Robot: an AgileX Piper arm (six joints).
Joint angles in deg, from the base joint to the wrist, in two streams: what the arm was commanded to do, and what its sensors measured. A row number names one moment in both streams.
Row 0, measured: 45.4 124.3 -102.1 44.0 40.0 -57.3
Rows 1 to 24, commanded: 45.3 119.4 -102.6 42.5 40.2 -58.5; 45.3 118.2 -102.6 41.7 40.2 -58.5; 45.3 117.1 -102.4 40.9 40.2 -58.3; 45.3 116.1 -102.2 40.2 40.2 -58.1; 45.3 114.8 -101.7 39.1 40.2 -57.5; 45.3 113.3 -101.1 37.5 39.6 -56.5; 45.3 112.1 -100.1 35.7 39.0 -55.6; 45.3 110.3 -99.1 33.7 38.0 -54.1; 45.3 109.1 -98.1 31.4 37.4 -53.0; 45.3 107.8 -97.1 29.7 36.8 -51.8; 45.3 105.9 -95.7 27.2 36.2 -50.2; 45.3 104.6 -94.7 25.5 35.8 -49.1; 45.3 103.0 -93.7 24.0 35.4 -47.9; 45.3 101.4 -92.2 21.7 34.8 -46.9; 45.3 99.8 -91.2 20.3 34.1 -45.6; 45.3 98.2 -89.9 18.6 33.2 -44.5; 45.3 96.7 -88.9 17.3 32.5 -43.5; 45.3 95.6 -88.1 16.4 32.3 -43.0; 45.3 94.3 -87.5 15.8 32.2 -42.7; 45.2 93.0 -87.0 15.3 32.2 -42.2; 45.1 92.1 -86.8 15.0 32.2 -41.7; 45.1 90.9 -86.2 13.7 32.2 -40.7; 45.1 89.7 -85.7 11.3 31.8 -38.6; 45.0 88.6 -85.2 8.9 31.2 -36.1
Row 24, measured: 45.4 92.7 -87.0 15.2 33.2 -42.1
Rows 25 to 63, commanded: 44.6 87.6 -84.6 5.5 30.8 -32.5; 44.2 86.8 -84.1 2.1 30.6 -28.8; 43.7 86.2 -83.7 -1.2 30.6 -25.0; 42.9 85.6 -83.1 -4.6 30.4 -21.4; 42.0 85.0 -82.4 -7.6 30.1 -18.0; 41.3 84.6 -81.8 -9.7 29.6 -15.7; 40.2 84.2 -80.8 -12.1 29.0 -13.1; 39.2 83.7 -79.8 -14.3 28.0 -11.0; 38.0 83.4 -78.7 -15.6 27.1 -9.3; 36.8 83.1 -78.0 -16.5 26.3 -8.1; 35.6 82.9 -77.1 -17.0 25.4 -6.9; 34.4 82.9 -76.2 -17.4 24.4 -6.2; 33.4 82.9 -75.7 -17.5 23.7 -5.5; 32.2 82.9 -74.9 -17.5 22.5 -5.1; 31.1 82.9 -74.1 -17.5 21.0 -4.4; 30.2 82.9 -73.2 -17.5 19.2 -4.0; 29.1 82.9 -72.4 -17.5 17.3 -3.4; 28.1 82.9 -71.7 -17.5 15.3 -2.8; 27.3 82.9 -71.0 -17.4 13.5 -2.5; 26.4 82.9 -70.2 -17.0 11.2 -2.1; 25.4 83.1 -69.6 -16.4 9.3 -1.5; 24.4 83.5 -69.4 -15.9 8.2 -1.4; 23.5 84.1 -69.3 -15.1 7.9 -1.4; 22.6 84.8 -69.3 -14.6 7.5 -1.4; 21.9 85.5 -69.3 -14.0 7.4 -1.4; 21.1 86.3 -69.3 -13.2 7.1 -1.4; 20.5 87.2 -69.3 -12.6 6.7 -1.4; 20.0 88.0 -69.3 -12.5 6.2 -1.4; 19.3 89.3 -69.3 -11.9 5.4 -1.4; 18.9 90.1 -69.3 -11.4 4.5 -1.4; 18.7 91.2 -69.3 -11.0 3.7 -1.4; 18.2 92.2 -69.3 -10.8 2.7 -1.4; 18.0 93.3 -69.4 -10.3 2.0 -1.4; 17.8 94.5 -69.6 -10.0 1.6 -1.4; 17.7 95.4 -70.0 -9.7 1.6 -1.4; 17.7 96.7 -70.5 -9.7 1.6 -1.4; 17.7 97.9 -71.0 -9.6 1.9 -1.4; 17.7 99.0 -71.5 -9.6 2.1 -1.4; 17.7 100.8 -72.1 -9.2 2.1 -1.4
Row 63, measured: 18.1 96.6 -70.1 -10.1 3.3 -1.6
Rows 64 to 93, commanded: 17.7 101.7 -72.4 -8.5 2.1 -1.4; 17.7 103.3 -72.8 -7.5 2.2 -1.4; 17.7 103.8 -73.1 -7.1 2.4 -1.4; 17.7 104.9 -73.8 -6.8 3.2 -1.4; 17.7 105.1 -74.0 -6.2 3.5 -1.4; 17.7 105.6 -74.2 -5.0 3.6 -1.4; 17.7 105.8 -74.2 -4.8 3.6 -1.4; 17.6 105.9 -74.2 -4.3 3.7 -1.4; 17.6 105.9 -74.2 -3.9 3.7 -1.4; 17.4 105.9 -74.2 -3.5 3.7 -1.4; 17.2 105.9 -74.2 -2.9 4.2 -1.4; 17.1 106.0 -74.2 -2.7 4.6 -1.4; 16.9 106.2 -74.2 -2.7 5.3 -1.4; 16.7 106.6 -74.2 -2.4 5.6 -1.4; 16.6 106.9 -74.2 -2.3 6.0 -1.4; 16.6 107.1 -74.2 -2.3 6.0 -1.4; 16.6 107.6 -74.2 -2.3 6.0 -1.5; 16.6 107.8 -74.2 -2.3 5.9 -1.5; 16.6 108.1 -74.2 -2.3 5.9 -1.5; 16.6 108.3 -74.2 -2.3 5.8 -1.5; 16.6 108.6 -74.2 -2.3 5.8 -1.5; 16.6 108.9 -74.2 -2.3 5.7 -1.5; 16.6 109.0 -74.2 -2.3 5.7 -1.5; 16.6 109.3 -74.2 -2.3 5.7 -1.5; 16.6 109.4 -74.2 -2.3 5.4 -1.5; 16.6 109.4 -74.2 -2.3 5.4 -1.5; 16.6 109.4 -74.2 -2.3 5.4 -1.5; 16.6 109.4 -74.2 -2.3 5.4 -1.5; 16.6 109.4 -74.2 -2.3 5.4 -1.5; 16.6 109.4 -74.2 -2.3 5.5 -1.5
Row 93, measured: 17.0 109.6 -73.8 -2.4 6.4 -1.5
